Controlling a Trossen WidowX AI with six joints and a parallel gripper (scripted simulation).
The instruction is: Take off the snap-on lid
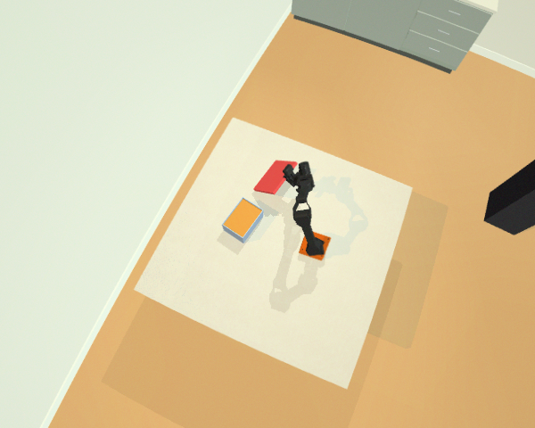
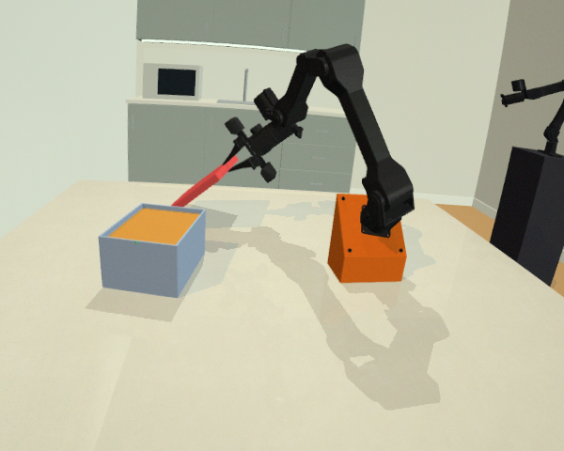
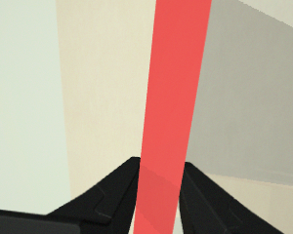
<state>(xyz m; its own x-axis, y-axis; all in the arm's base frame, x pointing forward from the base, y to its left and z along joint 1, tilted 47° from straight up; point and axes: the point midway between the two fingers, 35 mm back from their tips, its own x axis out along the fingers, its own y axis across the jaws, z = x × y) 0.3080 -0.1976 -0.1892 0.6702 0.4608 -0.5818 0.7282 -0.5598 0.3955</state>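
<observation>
The red lid is 60 mm ahead of my gripper tip, 10 mm to the right of it and 50 mm below it. Also, from my gripper tip: storage box 120 mm ahead, 310 mm to the left, 100 mm below.
</observation>
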